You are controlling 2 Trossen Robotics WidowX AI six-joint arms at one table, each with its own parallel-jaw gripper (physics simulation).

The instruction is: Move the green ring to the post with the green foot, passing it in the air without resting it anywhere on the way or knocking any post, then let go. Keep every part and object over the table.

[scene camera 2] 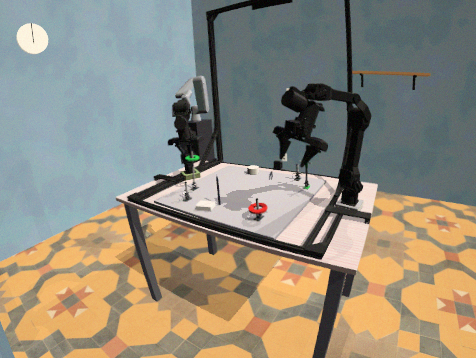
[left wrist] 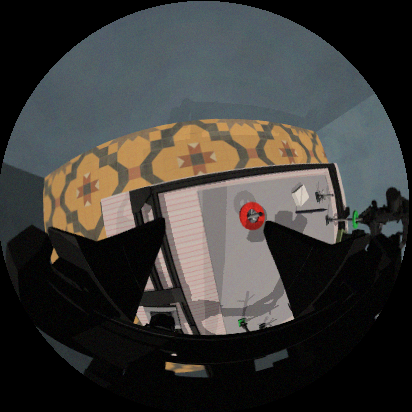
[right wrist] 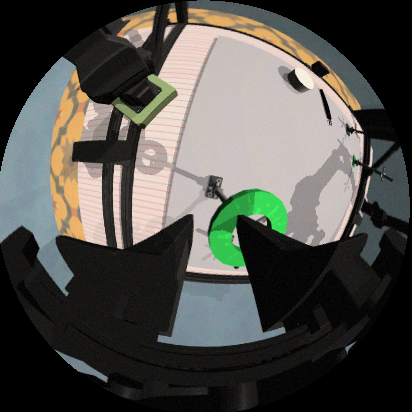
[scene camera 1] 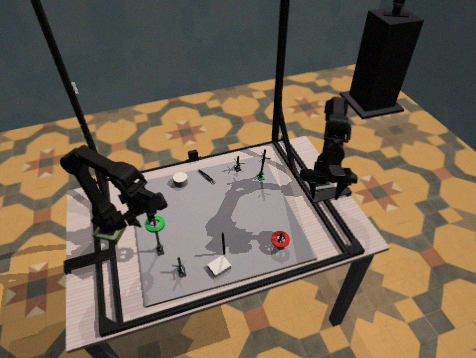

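Where they show: left gripper, between the fingertips: [scene camera 2: 290, 163] [left wrist: 216, 225] [scene camera 1: 324, 199]; right gripper, between the fingertips: [scene camera 2: 188, 156] [right wrist: 214, 220] [scene camera 1: 145, 224]; left arm's base, origin of its link: [scene camera 2: 349, 202] [left wrist: 162, 318] [right wrist: 363, 205] [scene camera 1: 320, 180]; right arm's base, origin of its link: [scene camera 2: 190, 171] [left wrist: 342, 238] [right wrist: 139, 93] [scene camera 1: 109, 228].
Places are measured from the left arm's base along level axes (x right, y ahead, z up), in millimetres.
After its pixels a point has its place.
Observation:
The green ring [scene camera 1: 148, 226] {x -234, y 746, z 152 mm} [scene camera 2: 188, 159] {x -255, y 712, z 150 mm} [left wrist: 355, 220] {x -214, y 739, z 144 mm} [right wrist: 222, 230] {x -225, y 750, z 152 mm} sits high on a dark post [scene camera 1: 159, 241] {x -226, y 726, z 43 mm} [scene camera 2: 194, 181] {x -223, y 727, z 22 mm}. My right gripper [scene camera 1: 145, 222] {x -220, y 757, z 149 mm} [right wrist: 214, 220] {x -220, y 757, z 149 mm} is partly open and empty, close to the ring. In the right wrist view one fingertip overlaps the ring's hole; I cannot tell whether it touches. The post with the green foot [scene camera 1: 263, 162] {x 70, y 255, z 94 mm} [scene camera 2: 307, 175] {x 83, y 250, z 48 mm} stands upright at the back right of the mat in scene camera 1, with no ring on it. My left gripper [scene camera 1: 325, 199] {x -295, y 130, z 227 mm} [scene camera 2: 293, 162] {x -295, y 130, z 227 mm} [left wrist: 216, 225] {x -295, y 130, z 227 mm} is wide open and empty, raised at the table's right side.
A red ring [scene camera 1: 274, 240] {x -296, y 297, z 30 mm} [scene camera 2: 252, 209] {x -315, y 281, z 28 mm} [left wrist: 245, 216] {x -292, y 252, z 31 mm} sits on a front-right post. Short posts [scene camera 1: 181, 268] {x -345, y 654, z 23 mm} [scene camera 1: 238, 164] {x 165, y 350, z 14 mm} stand front left and back. A thin black rod [scene camera 1: 223, 243] {x -286, y 490, z 51 mm} stands behind a white block [scene camera 1: 219, 265] {x -344, y 517, z 0 mm}. A white cylinder [scene camera 1: 180, 179] {x 118, y 626, z 15 mm} and black tweezers-like object [scene camera 1: 206, 176] {x 137, y 507, z -14 mm} lie behind.

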